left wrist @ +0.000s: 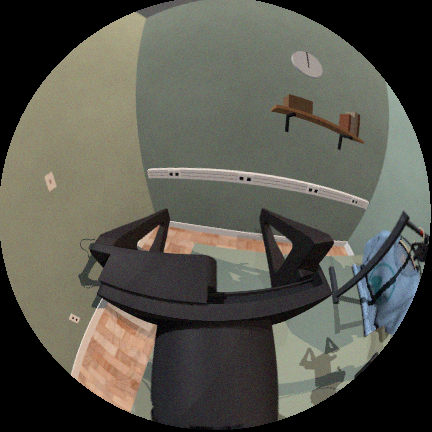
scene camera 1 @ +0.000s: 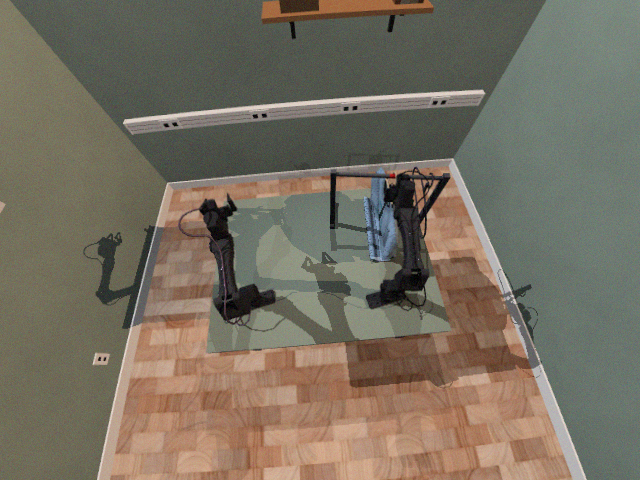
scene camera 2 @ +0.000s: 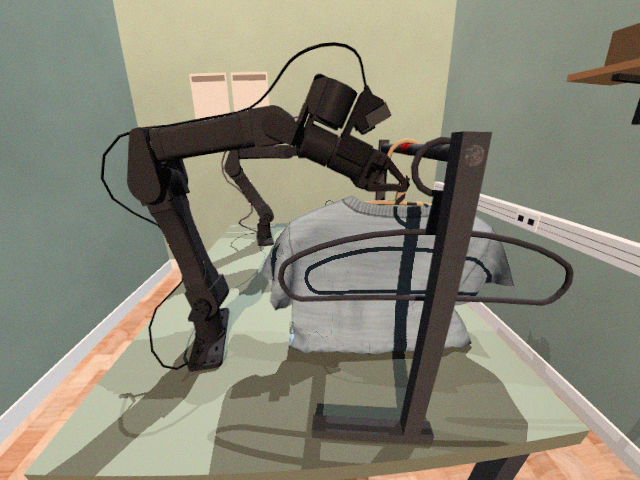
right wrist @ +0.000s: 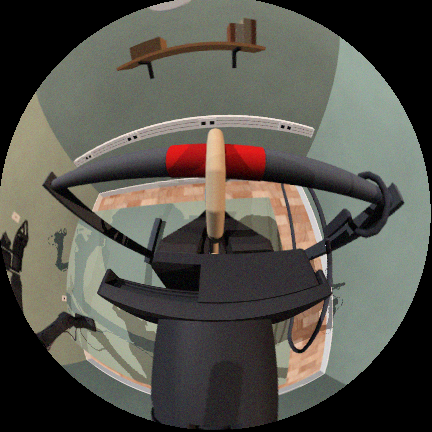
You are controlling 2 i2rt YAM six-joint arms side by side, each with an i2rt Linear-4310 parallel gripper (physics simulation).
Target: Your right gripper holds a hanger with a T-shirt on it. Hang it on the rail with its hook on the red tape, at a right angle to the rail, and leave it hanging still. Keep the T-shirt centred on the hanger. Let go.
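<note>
My right gripper [scene camera 2: 405, 184] [right wrist: 214, 212] is shut on the pale wooden hanger [scene camera 2: 405, 140] [right wrist: 215, 185] at the foot of its hook. The hook passes over the red tape [scene camera 1: 392, 175] [scene camera 2: 405, 146] [right wrist: 187, 160] on the dark rail [scene camera 1: 356, 174] [scene camera 2: 434, 150] [right wrist: 125, 165], crossing at about a right angle, slightly right of the tape's middle in the right wrist view. I cannot tell whether it bears on the rail. The T-shirt [scene camera 1: 386, 240] [scene camera 2: 356, 273] [left wrist: 395, 305] hangs below, its collar around the hook's foot. My left gripper [left wrist: 214, 213] is open and empty, far from the rail.
A dark empty hanger [scene camera 2: 356, 298] hangs on the rail near the post [scene camera 2: 439, 279], in front of the T-shirt in scene camera 2. The rack's other post [scene camera 1: 333, 201] stands on the far side of the T-shirt. A wall shelf [scene camera 1: 346, 9] is high behind.
</note>
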